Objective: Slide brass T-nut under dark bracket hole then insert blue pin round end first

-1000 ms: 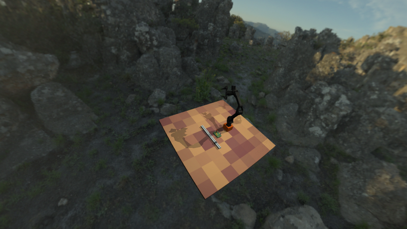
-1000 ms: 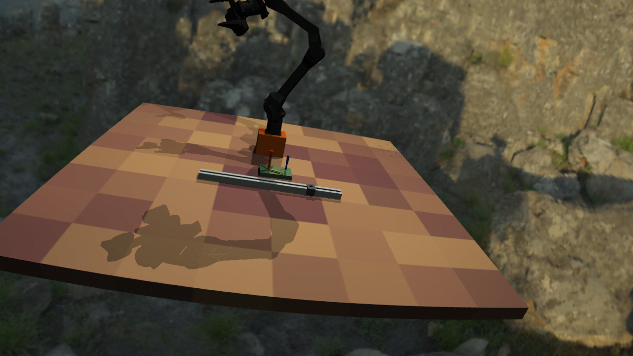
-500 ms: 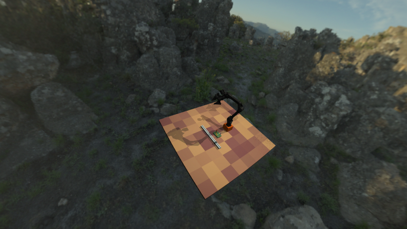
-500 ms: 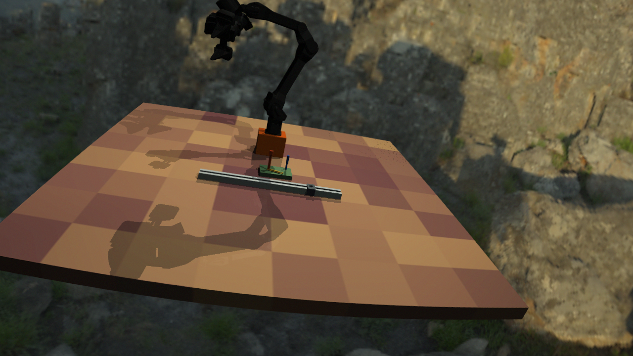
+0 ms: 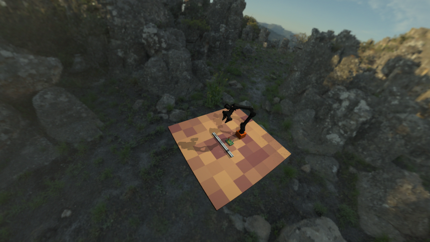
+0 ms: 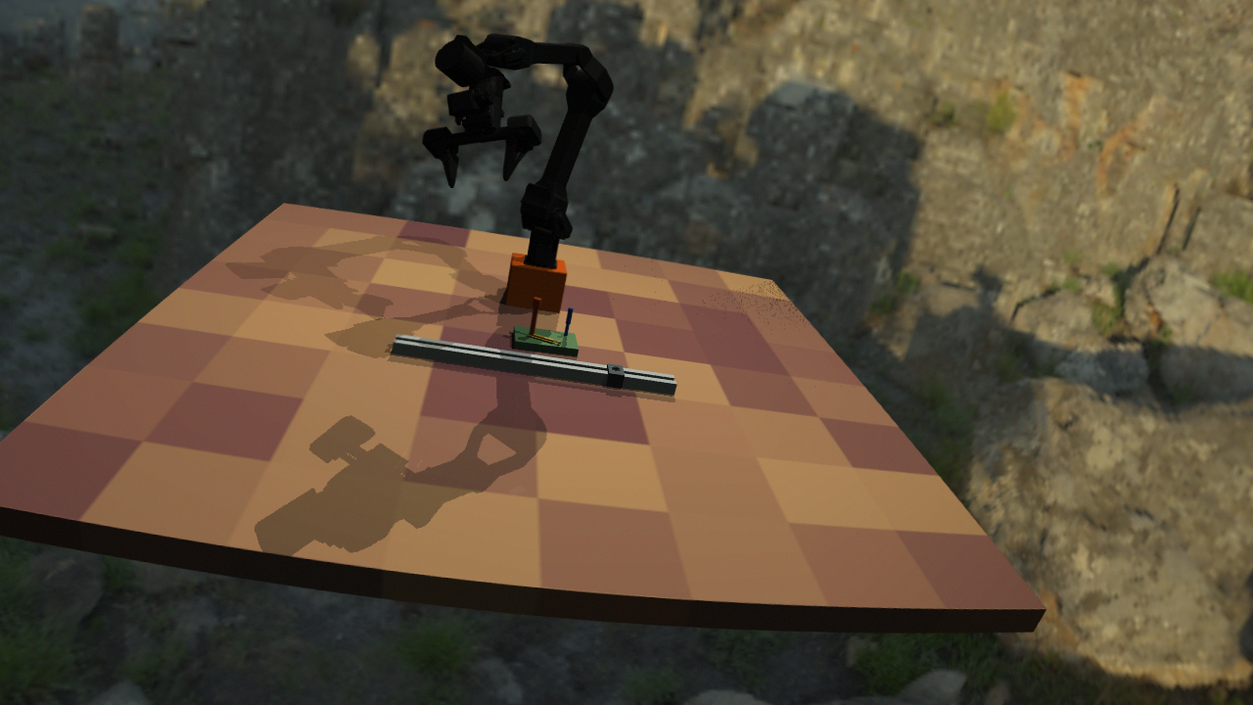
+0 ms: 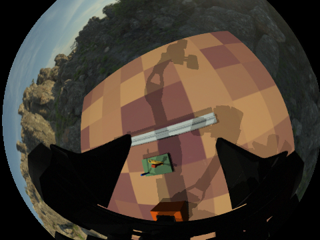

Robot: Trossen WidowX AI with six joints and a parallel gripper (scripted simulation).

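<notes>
The brass T-nut is 3 cm behind my gripper tip, 15 cm to the left of it and 23 cm below it. Round my gripper tip: green tray (6 cm behind, 17 cm to the left, 26 cm below); then blue pin (7 cm behind, 19 cm to the left, 24 cm below).
</notes>
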